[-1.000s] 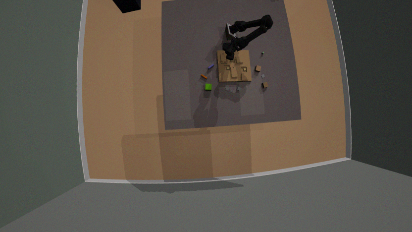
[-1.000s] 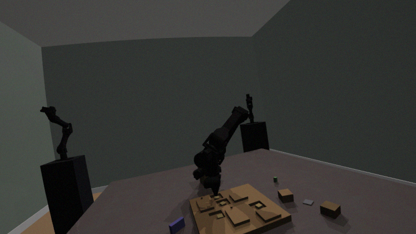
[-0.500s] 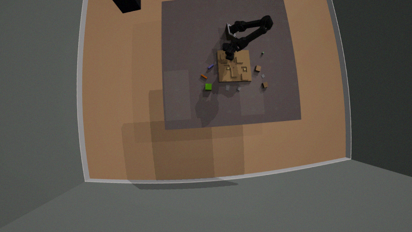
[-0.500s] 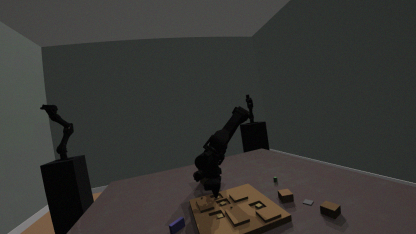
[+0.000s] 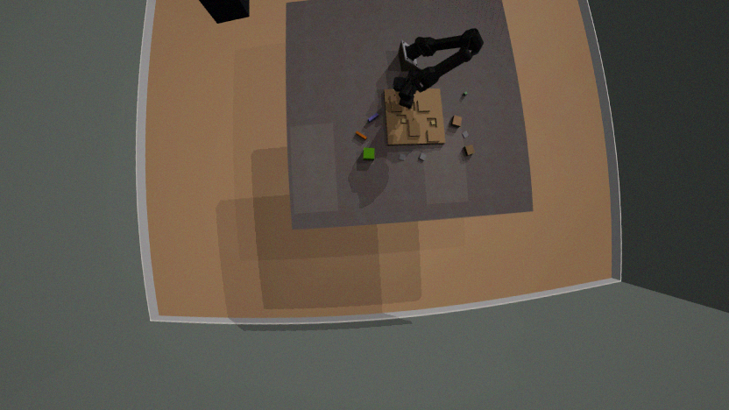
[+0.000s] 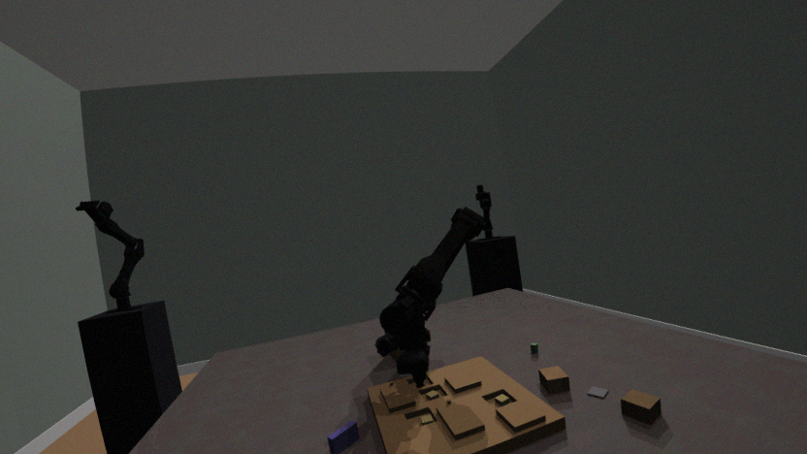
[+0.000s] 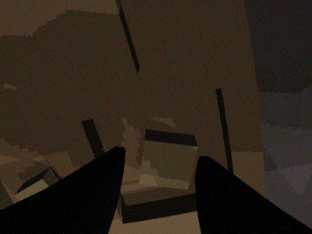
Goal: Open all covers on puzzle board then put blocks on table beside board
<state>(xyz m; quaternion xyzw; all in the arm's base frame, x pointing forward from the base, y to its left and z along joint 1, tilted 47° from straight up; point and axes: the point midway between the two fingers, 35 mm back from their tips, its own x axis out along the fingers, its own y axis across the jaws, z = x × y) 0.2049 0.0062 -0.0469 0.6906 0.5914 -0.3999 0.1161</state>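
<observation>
The tiny green piece is 320 mm to the left of my gripper tip and 10 mm below it. The rest, counted from my gripper tip: orange stick 180 mm ahead, 260 mm to the right, 10 mm below; then green cube 290 mm ahead, 240 mm to the right, 10 mm above; then purple piece 100 mm ahead, 190 mm to the right.
</observation>
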